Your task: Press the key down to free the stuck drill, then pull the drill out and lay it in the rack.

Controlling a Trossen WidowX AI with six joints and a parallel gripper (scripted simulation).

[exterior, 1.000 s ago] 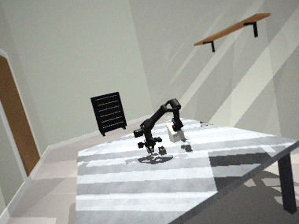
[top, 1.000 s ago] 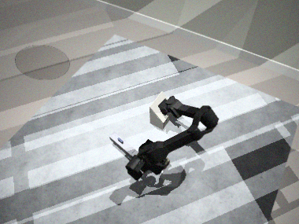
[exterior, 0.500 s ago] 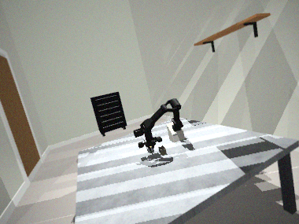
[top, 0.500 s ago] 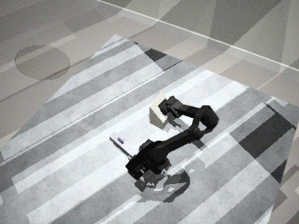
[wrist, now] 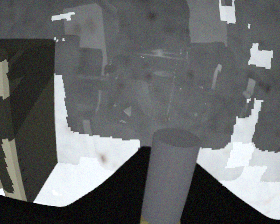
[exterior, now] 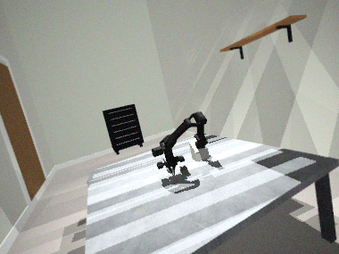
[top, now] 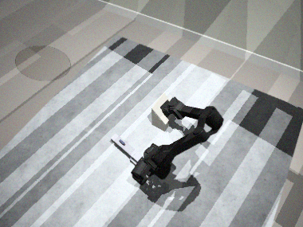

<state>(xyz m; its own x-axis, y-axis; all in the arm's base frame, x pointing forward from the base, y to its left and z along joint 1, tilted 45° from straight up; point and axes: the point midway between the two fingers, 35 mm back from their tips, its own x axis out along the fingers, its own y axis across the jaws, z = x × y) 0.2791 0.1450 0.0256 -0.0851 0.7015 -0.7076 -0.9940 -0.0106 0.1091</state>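
Right now my gripper tip is 40 mm to the left of the drill and 30 mm below it. The rest, counted from my gripper tip: dark upright block (70 mm behind, 20 mm to the left, 10 mm above); then blue key (190 mm to the right, 40 mm above, 10 mm behind).
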